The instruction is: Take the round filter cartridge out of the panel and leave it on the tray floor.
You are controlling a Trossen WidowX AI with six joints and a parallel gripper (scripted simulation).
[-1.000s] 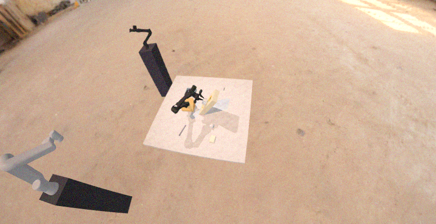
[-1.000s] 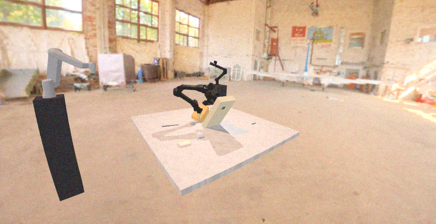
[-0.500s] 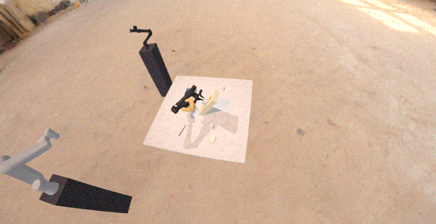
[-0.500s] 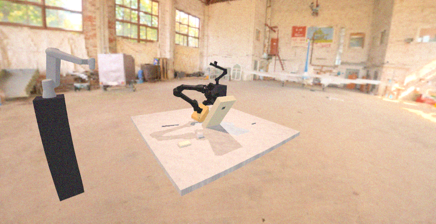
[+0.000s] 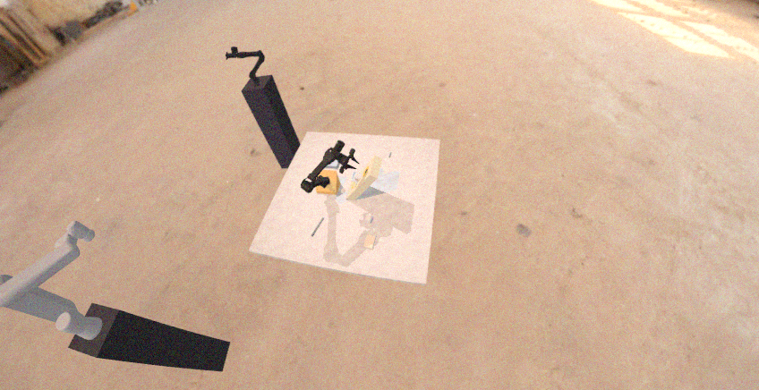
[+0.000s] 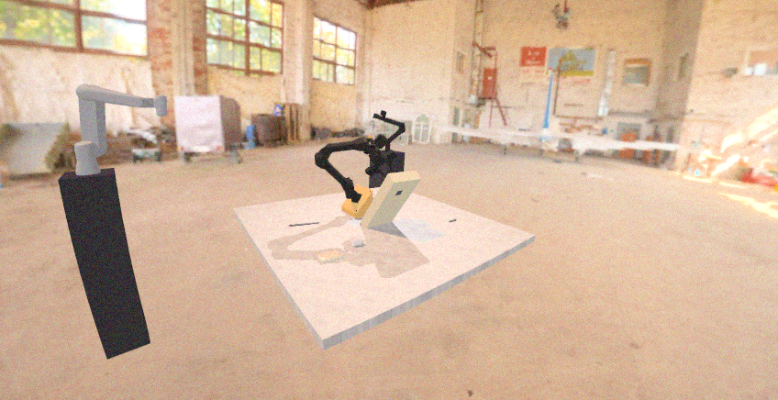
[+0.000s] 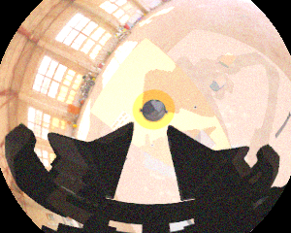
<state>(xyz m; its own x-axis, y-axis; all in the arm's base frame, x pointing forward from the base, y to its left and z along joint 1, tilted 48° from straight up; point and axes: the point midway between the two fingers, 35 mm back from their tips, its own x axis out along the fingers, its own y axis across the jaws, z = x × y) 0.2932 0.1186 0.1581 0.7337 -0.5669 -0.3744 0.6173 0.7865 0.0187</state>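
My gripper tip is 2 cm past the round filter cartridge, 1 cm to the right of it and 11 cm above it. Round my gripper tip: blue-rimmed tray 32 cm behind, 33 cm to the left, 29 cm below; then pale yellow service panel 2 cm ahead, 13 cm below; then small cream block 8 cm ahead, 43 cm to the right, 30 cm below.
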